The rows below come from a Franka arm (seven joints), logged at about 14 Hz.
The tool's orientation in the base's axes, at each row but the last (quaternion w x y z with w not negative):
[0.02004 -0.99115 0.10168 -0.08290]
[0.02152 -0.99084 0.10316 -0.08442]
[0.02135 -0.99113 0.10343 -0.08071]
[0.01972 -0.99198 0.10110 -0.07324]
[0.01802 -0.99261 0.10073 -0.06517]
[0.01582 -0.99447 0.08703 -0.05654]
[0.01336 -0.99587 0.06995 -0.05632]
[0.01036 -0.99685 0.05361 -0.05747]
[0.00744 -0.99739 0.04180 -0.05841]
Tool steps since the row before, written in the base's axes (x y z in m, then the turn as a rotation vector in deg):
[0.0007 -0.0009 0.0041 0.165 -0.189 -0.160]
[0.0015 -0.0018 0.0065 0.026 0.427 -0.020]
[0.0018 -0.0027 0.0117 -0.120 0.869 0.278]
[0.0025 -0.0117 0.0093 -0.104 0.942 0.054]
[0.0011 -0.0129 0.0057 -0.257 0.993 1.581]
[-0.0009 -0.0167 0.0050 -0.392 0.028 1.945]
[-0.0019 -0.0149 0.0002 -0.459 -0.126 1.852]
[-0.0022 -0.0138 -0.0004 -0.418 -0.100 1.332]
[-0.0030 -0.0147 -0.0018 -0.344 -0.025 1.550]
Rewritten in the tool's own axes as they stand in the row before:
[0.0015 0.0005 -0.0039 0.172 0.161 0.181]
[0.0029 0.0011 -0.0062 -0.067 -0.422 0.035]
[0.0041 0.0016 -0.0113 -0.254 -0.842 -0.272]
[0.0061 0.0105 -0.0091 -0.285 -0.904 -0.046]
[0.0044 0.0121 -0.0058 -0.252 -0.999 -1.578]
[0.0026 0.0164 -0.0054 -0.175 -0.041 -1.976]
[0.0003 0.0150 -0.0007 -0.230 0.124 -1.894]
[-0.0007 0.0140 -0.0001 -0.251 0.108 -1.373]
[-0.0019 0.0149 0.0013 -0.159 0.023 -1.580]

